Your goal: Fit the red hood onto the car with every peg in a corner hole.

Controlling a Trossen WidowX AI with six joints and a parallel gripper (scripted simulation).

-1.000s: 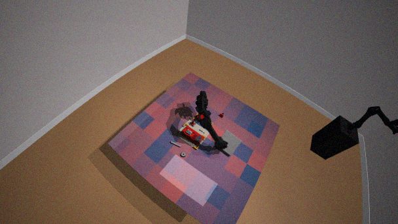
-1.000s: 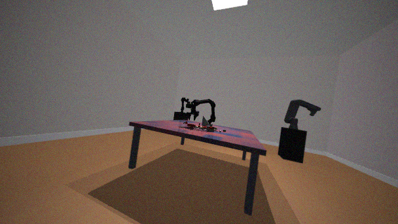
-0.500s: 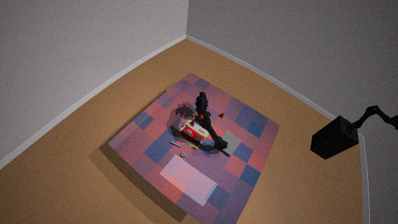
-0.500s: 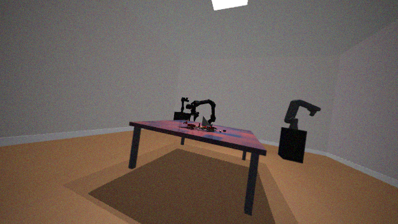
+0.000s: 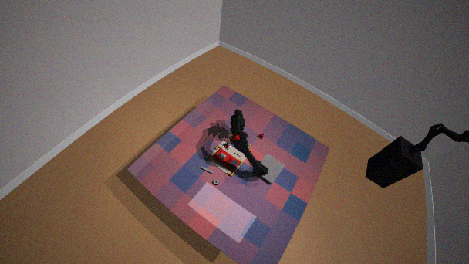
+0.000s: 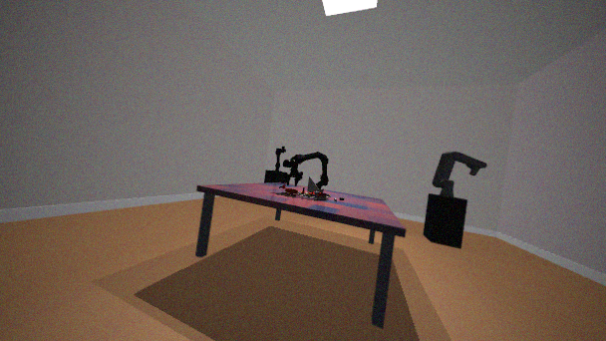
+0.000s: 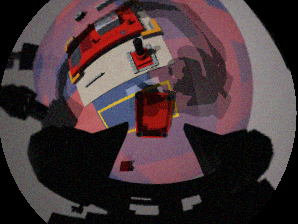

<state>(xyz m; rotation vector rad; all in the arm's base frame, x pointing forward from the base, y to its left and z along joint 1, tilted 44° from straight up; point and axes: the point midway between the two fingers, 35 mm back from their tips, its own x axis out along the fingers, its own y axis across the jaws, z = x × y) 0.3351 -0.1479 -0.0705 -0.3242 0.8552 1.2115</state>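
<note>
My gripper tip is now 4 cm above the red hood. From my gripper tip the other things lie so: thin grey stick: 39 cm to the left, 5 cm below, 2 cm ahead.
</note>
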